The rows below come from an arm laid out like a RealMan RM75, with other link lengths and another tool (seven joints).
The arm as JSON. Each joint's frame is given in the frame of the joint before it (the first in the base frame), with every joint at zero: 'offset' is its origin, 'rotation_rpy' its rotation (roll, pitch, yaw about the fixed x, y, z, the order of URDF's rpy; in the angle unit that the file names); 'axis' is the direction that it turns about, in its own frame. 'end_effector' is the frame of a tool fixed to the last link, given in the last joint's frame.
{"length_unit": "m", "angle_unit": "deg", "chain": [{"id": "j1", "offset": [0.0, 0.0, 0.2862], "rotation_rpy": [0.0, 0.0, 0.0], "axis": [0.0, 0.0, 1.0]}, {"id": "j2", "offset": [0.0, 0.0, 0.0], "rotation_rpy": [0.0, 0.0, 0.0], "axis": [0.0, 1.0, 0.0]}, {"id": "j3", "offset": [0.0, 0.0, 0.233], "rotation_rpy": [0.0, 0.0, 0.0], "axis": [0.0, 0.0, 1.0]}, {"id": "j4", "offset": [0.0, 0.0, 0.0], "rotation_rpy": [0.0, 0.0, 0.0], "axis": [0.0, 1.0, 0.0]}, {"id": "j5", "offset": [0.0, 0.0, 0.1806], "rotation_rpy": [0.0, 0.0, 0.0], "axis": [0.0, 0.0, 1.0]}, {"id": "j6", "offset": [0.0, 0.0, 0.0], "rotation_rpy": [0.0, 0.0, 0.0], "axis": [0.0, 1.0, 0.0]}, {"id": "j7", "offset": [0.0, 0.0, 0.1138], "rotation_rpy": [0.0, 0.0, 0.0], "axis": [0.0, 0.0, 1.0]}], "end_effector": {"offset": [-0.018, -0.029, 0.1], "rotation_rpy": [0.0, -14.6, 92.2]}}
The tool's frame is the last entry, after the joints.
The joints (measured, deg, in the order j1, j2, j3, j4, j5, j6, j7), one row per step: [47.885, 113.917, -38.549, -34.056, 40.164, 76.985, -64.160]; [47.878, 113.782, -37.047, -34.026, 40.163, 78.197, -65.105]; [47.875, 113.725, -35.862, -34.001, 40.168, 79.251, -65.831]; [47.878, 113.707, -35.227, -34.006, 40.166, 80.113, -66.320]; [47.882, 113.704, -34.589, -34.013, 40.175, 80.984, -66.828]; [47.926, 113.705, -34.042, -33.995, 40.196, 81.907, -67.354]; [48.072, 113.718, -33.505, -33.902, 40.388, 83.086, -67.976]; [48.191, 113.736, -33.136, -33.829, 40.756, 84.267, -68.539]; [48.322, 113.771, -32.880, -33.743, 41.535, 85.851, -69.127]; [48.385, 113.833, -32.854, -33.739, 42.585, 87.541, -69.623]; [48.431, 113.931, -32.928, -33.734, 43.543, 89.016, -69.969]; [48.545, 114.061, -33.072, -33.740, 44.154, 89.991, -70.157]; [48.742, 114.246, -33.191, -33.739, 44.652, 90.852, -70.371]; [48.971, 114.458, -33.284, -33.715, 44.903, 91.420, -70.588]
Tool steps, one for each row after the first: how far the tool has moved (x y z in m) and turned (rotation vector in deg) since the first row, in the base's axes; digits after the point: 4 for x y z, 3 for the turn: [-0.0022, -0.0012, 0.0019, -0.133, 1.098, 0.396]; [-0.0043, -0.0026, 0.0028, -0.344, 2.057, 0.725]; [-0.0060, -0.0042, 0.0029, -0.718, 2.656, 1.056]; [-0.0079, -0.0059, 0.0029, -1.096, 3.281, 1.417]; [-0.0102, -0.0078, 0.0026, -1.588, 3.889, 1.873]; [-0.0143, -0.0101, 0.0017, -2.304, 4.763, 2.555]; [-0.0187, -0.0126, 0.0008, -3.033, 5.703, 3.263]; [-0.0252, -0.0160, -0.0006, -4.029, 7.115, 4.179]; [-0.0323, -0.0199, -0.0019, -5.098, 8.669, 5.147]; [-0.0387, -0.0237, -0.0033, -6.102, 10.052, 5.961]; [-0.0436, -0.0264, -0.0048, -6.886, 10.930, 6.583]; [-0.0486, -0.0288, -0.0066, -7.650, 11.709, 7.265]; [-0.0526, -0.0307, -0.0085, -8.281, 12.195, 7.864]
